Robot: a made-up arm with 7 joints. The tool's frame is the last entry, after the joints. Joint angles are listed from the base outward. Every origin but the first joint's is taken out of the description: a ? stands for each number. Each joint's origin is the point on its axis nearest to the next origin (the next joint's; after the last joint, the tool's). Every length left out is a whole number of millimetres.
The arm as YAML. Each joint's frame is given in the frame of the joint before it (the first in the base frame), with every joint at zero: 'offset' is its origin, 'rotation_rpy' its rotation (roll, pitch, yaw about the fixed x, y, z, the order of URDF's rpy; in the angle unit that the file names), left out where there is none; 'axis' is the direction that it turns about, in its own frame. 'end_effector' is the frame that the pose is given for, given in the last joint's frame.
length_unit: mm
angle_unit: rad
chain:
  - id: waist
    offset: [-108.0, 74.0, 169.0]
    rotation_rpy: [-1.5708, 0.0, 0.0]
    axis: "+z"
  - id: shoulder
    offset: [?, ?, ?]
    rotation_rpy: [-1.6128, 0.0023, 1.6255]
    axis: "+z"
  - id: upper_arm
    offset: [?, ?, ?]
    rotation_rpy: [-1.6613, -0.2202, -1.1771]
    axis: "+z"
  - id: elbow
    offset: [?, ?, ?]
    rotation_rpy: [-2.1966, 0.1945, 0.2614]
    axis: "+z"
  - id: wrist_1
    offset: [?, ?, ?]
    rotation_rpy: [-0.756, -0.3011, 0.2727]
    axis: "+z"
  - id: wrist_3
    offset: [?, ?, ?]
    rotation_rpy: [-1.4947, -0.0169, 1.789]
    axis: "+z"
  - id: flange
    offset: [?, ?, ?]
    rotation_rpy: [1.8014, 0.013, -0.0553]
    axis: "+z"
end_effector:
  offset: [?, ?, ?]
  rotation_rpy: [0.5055, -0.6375, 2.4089]
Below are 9 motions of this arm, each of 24 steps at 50 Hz.
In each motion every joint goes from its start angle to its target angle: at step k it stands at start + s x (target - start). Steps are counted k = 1, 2, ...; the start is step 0. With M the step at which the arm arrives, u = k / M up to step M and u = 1 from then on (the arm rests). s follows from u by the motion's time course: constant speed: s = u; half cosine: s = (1 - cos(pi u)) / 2; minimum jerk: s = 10 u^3 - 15 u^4 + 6 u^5.
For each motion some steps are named. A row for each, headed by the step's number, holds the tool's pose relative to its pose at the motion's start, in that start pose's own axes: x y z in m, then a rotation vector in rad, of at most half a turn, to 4 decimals.
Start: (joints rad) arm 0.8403 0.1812 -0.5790 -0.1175 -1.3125 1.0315 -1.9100
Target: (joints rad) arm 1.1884 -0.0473 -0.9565 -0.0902 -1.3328 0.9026 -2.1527
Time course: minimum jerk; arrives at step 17
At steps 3, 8, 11, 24:
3: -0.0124 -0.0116 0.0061 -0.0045 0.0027 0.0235
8: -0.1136 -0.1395 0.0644 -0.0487 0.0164 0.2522
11: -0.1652 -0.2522 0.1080 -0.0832 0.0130 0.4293
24: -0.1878 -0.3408 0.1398 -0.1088 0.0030 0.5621

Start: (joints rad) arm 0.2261 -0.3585 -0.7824 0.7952 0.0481 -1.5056 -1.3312
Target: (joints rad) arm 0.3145 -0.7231 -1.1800 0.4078 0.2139 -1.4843 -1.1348
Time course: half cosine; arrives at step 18
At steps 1, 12, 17, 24:
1: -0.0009 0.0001 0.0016 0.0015 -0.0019 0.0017
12: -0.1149 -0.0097 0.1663 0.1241 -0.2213 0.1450
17: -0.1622 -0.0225 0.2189 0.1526 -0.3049 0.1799
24: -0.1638 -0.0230 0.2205 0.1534 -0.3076 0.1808

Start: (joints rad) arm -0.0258 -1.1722 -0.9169 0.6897 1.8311 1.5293 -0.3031
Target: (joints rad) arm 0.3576 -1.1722 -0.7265 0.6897 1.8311 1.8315 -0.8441
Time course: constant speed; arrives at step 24
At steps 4, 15, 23, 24:
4: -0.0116 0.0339 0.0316 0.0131 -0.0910 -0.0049
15: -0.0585 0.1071 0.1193 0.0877 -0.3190 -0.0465
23: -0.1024 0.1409 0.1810 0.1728 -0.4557 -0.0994
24: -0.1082 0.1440 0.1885 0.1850 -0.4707 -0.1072

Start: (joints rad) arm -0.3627 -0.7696 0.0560 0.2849 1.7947 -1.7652 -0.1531
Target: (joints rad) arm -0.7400 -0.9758 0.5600 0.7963 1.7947 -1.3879 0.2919
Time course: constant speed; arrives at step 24
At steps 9, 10, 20, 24:
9: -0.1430 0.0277 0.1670 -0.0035 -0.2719 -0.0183
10: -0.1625 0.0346 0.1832 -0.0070 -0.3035 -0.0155
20: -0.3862 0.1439 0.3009 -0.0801 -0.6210 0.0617
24: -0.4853 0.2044 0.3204 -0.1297 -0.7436 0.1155

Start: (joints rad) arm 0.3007 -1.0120 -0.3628 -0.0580 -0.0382 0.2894 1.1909
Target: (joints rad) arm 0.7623 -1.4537 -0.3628 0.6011 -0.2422 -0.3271 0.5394
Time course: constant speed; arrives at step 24
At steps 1, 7, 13, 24:
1: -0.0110 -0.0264 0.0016 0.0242 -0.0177 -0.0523
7: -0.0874 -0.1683 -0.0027 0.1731 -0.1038 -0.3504
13: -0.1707 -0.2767 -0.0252 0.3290 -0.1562 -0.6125
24: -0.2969 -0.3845 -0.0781 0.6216 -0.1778 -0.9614

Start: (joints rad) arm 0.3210 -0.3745 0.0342 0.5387 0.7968 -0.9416 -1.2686
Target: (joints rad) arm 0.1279 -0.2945 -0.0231 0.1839 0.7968 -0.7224 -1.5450
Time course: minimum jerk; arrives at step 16
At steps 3, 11, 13, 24:
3: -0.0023 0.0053 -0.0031 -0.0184 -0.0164 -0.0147
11: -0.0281 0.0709 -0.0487 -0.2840 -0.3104 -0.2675
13: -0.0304 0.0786 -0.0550 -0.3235 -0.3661 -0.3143
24: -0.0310 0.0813 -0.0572 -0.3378 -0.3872 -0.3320

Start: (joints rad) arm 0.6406 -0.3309 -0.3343 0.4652 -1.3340 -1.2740 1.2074
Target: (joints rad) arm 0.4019 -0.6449 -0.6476 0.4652 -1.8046 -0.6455 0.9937
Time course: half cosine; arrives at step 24
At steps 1, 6, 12, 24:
1: -0.0004 0.0008 0.0005 -0.0017 -0.0021 0.0006
6: -0.0153 0.0269 0.0153 -0.0585 -0.0731 0.0192
12: -0.0669 0.0992 0.0416 -0.2044 -0.2604 0.0646
24: -0.1769 0.2140 0.0469 -0.4152 -0.5544 0.1387

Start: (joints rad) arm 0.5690 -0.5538 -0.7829 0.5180 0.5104 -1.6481 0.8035
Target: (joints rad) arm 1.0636 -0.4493 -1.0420 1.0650 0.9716 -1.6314 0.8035
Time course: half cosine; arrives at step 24
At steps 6, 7, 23, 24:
6: -0.0005 0.0788 -0.0112 -0.0405 0.0266 0.1626
7: -0.0061 0.1054 -0.0147 -0.0547 0.0323 0.2181
23: -0.4286 0.3715 -0.0665 -0.3303 -0.1142 1.1377
24: -0.4321 0.3714 -0.0669 -0.3320 -0.1162 1.1425

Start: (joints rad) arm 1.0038 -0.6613 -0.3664 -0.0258 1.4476 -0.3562 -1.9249
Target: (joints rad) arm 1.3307 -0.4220 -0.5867 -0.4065 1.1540 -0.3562 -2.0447
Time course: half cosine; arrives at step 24
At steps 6, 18, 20, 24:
6: -0.0383 0.0485 -0.0957 -0.1221 -0.0241 0.0228
18: -0.2635 0.1091 -0.5637 -0.6489 -0.1783 0.1850
20: -0.2916 0.0993 -0.6121 -0.7002 -0.1996 0.2086
24: -0.3156 0.0887 -0.6516 -0.7420 -0.2181 0.2293

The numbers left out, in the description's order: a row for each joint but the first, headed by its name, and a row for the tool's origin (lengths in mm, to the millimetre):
shoulder: -93.0 59.0 0.0
upper_arm: -167.0 -177.0 0.0
elbow: -262.0 173.0 0.0
wrist_1: -12.0 19.0 0.0
wrist_3: 43.0 -366.0 0.0
flange: -257.0 -348.0 0.0
tool: 26.0 -23.0 0.0

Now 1 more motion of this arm.
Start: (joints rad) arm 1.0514 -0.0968 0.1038 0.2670 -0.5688 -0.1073 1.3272
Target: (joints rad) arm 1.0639 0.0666 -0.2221 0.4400 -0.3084 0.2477 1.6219
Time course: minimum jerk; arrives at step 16
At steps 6, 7, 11, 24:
6: 0.0781 0.0831 -0.0948 0.0509 0.1017 0.2144
7: 0.1023 0.1150 -0.1343 0.0766 0.1417 0.2964
11: 0.1639 0.2330 -0.2961 0.2107 0.2960 0.6061
24: 0.1744 0.2754 -0.3621 0.2801 0.3544 0.7244

